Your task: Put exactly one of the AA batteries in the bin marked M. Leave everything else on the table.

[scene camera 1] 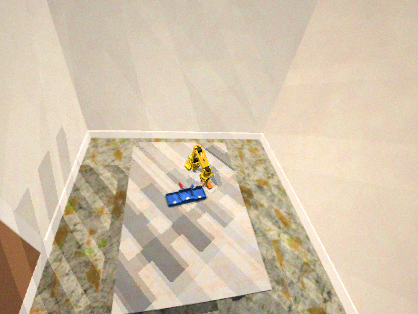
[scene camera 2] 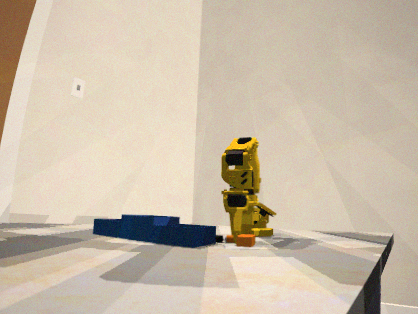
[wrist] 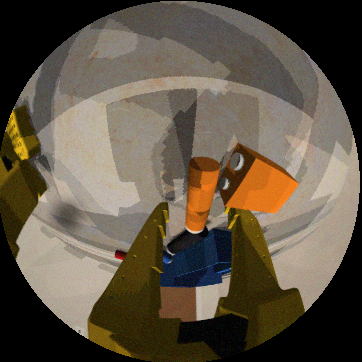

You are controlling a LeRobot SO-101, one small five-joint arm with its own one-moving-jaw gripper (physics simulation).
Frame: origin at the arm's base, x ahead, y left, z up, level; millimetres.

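Seen in the pictures: hand at its tool point: (scene camera 1: 202,182) (scene camera 2: 234,237) (wrist: 167,209); arm's base at its link origin: (scene camera 1: 192,167) (wrist: 32,158).
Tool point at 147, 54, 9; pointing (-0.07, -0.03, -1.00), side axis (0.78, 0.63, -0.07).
Pixels of each thing's top centre, then the offset from my tool point to it, as dx, dy, dz. Level surfaces: height alone.
- orange cylinder at its top centre: (wrist: 200,212) (scene camera 2: 237,235) +12, +14, +6
- black cylinder at its top centre: (wrist: 183,247) (scene camera 2: 210,234) +37, -32, +6
- blue three-compartment bin tray at its top centre: (wrist: 186,286) (scene camera 2: 151,215) (scene camera 1: 186,193) +116, -124, +38
- small blue cylinder at its top centre: (wrist: 158,258) (scene camera 1: 191,186) +40, -82, +6
- red cylinder at its top centre: (wrist: 129,261) (scene camera 1: 181,185) +21, -151, +6
- orange block with two round terminals, top centre: (wrist: 268,193) (scene camera 2: 246,235) (scene camera 1: 209,184) +31, +47, +9
- table at its surface level: dz -8
My gripper (scene camera 1: 205,184) (scene camera 2: 240,235) (wrist: 198,208) is open partway, with a V-shaped gap between its jaws, low over the table. Beyond the tips in the wrist view, an orange cylinder (wrist: 203,192) (scene camera 2: 230,239) lies in line with the gap. A black cylinder (wrist: 185,242) (scene camera 2: 219,239) lies between it and the blue three-compartment bin tray (scene camera 1: 188,202) (scene camera 2: 155,233) (wrist: 195,265). A small blue cylinder (wrist: 167,258) (scene camera 1: 192,186) is partly hidden by the left jaw; a red cylinder (wrist: 120,255) (scene camera 1: 180,185) lies farther left. The bin letters are not readable.
An orange block with two round terminals (wrist: 264,185) (scene camera 2: 246,240) (scene camera 1: 210,186) lies right of the orange cylinder, beyond the right jaw tip. The arm's yellow base shows at the wrist view's left edge. The table (scene camera 1: 227,267) has an edge at the right in scene camera 2.
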